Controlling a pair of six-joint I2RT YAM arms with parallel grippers.
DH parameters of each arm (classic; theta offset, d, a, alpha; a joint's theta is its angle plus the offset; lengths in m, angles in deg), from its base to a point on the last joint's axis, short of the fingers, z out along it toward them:
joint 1: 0 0.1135 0.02 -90
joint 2: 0 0 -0.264 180
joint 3: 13.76 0 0.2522 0
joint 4: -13.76 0 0.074 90
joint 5: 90 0 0 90
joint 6: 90 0.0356 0 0
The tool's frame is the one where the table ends.
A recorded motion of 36 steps. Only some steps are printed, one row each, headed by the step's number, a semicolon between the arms.
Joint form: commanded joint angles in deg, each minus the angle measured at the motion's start. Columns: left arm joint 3, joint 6, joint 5, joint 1, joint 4, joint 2; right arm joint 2, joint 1, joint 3, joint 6, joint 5, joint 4.
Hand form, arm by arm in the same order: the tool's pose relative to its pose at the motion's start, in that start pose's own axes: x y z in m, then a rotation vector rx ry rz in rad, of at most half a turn. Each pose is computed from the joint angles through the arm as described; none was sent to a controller.
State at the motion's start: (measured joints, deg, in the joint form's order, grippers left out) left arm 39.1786 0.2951 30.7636 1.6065 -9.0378 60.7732; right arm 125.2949 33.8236 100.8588 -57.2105 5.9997 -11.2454
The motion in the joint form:
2: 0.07 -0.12 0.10 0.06 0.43 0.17; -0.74 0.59 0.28 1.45 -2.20 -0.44
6: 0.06 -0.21 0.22 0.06 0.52 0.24; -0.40 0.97 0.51 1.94 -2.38 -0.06
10: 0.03 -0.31 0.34 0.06 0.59 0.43; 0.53 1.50 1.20 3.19 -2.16 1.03
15: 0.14 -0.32 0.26 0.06 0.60 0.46; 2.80 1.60 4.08 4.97 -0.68 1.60
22: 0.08 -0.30 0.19 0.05 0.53 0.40; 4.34 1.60 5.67 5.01 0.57 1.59
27: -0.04 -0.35 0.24 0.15 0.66 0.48; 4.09 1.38 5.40 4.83 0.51 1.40
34: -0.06 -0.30 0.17 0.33 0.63 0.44; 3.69 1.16 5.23 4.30 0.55 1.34
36: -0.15 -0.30 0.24 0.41 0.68 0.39; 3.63 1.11 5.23 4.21 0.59 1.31
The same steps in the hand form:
2: -0.0009 0.0004 0.0004 0.0008 -0.0052 0.0004; -0.0078 -0.0010 -0.0059 -0.0170 -0.0449 0.0202
6: -0.0009 0.0005 0.0006 0.0029 -0.0054 -0.0011; -0.0110 0.0009 -0.0045 -0.0178 -0.0547 0.0254
10: -0.0004 0.0009 0.0013 0.0050 -0.0031 -0.0042; -0.0156 0.0031 -0.0004 -0.0080 -0.0663 0.0433
15: -0.0010 0.0009 0.0013 0.0036 -0.0045 -0.0035; -0.0191 0.0000 0.0086 0.0219 -0.0583 0.0760
22: -0.0007 0.0008 0.0012 0.0026 -0.0034 -0.0037; -0.0191 0.0002 0.0156 0.0352 -0.0410 0.0774
27: -0.0001 0.0014 0.0014 0.0019 -0.0028 -0.0060; -0.0171 -0.0006 0.0147 0.0333 -0.0369 0.0759
34: 0.0000 0.0020 0.0010 -0.0020 -0.0034 -0.0066; -0.0159 -0.0030 0.0127 0.0379 -0.0352 0.0692
36: 0.0003 0.0023 0.0008 -0.0020 -0.0040 -0.0071; -0.0156 -0.0036 0.0124 0.0391 -0.0343 0.0682

